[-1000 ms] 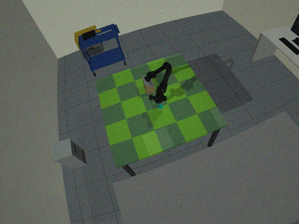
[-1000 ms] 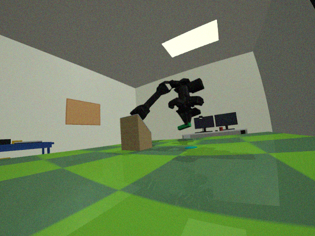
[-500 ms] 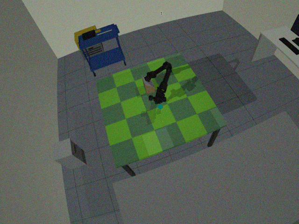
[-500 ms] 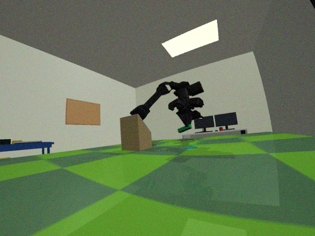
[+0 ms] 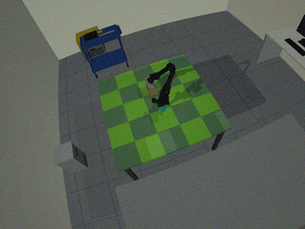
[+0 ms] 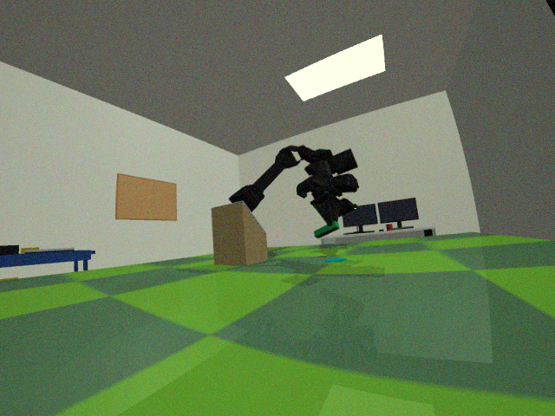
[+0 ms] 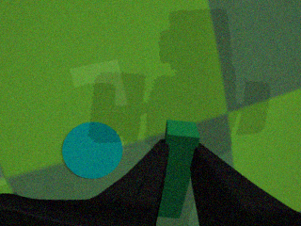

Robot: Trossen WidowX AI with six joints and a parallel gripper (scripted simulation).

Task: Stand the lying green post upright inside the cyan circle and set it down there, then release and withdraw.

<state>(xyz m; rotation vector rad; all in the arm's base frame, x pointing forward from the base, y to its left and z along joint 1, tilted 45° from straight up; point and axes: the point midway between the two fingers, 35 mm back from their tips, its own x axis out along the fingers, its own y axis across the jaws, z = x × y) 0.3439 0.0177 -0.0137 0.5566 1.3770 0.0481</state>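
The cyan circle lies 20 mm behind my gripper tip, 50 mm to the left of it and 90 mm below it. The rest, counted from my gripper tip: green post 20 mm behind, 10 mm below.
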